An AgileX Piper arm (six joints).
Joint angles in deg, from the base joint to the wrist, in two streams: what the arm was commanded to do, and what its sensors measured. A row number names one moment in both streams.
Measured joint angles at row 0: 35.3, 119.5, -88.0, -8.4, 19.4, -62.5
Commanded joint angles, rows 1 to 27: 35.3, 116.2, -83.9, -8.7, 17.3, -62.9; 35.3, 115.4, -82.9, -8.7, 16.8, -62.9; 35.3, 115.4, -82.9, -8.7, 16.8, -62.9; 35.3, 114.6, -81.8, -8.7, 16.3, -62.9; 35.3, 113.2, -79.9, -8.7, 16.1, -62.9; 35.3, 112.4, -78.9, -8.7, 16.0, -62.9; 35.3, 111.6, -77.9, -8.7, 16.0, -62.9; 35.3, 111.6, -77.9, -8.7, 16.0, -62.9; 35.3, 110.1, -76.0, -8.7, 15.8, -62.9; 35.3, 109.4, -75.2, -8.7, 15.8, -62.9; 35.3, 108.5, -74.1, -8.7, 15.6, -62.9; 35.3, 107.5, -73.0, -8.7, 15.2, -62.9; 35.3, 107.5, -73.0, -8.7, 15.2, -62.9; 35.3, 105.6, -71.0, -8.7, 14.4, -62.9; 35.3, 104.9, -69.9, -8.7, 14.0, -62.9; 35.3, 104.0, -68.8, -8.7, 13.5, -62.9; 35.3, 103.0, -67.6, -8.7, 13.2, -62.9; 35.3, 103.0, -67.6, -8.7, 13.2, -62.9; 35.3, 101.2, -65.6, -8.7, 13.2, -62.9; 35.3, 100.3, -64.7, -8.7, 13.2, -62.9; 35.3, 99.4, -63.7, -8.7, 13.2, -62.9; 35.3, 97.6, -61.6, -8.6, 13.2, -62.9; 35.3, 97.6, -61.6, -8.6, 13.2, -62.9; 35.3, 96.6, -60.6, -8.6, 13.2, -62.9; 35.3, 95.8, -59.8, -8.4, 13.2, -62.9; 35.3, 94.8, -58.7, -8.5, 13.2, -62.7; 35.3, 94.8, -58.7, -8.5, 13.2, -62.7
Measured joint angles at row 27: 35.3, 97.5, -61.1, -8.5, 13.6, -62.5
